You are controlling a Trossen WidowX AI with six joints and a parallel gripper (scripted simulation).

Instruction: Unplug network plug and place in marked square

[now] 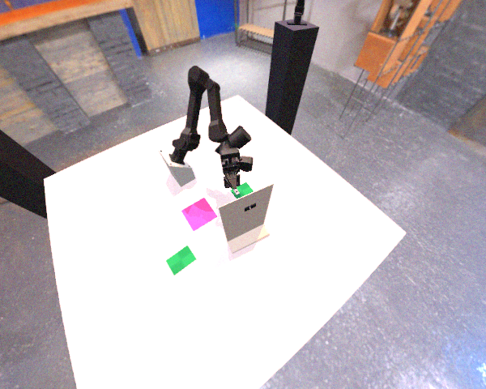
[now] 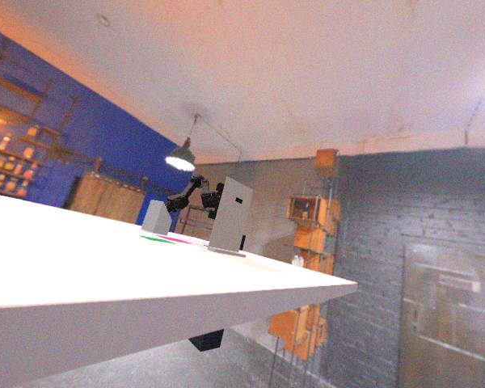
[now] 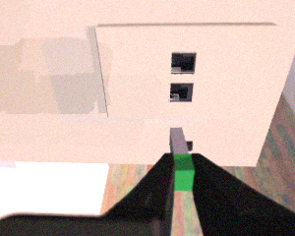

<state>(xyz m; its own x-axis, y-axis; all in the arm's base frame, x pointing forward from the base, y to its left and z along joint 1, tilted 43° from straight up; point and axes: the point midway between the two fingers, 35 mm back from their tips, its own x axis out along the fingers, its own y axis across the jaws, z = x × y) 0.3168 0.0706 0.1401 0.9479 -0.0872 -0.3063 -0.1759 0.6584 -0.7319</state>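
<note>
The magenta square is 10 cm behind my gripper tip, 14 cm to the right of it and 23 cm below it. Also, from my gripper tip: upright panel: 9 cm ahead, 1 cm to the left, 9 cm below; then green network plug: right at my gripper tip.
</note>
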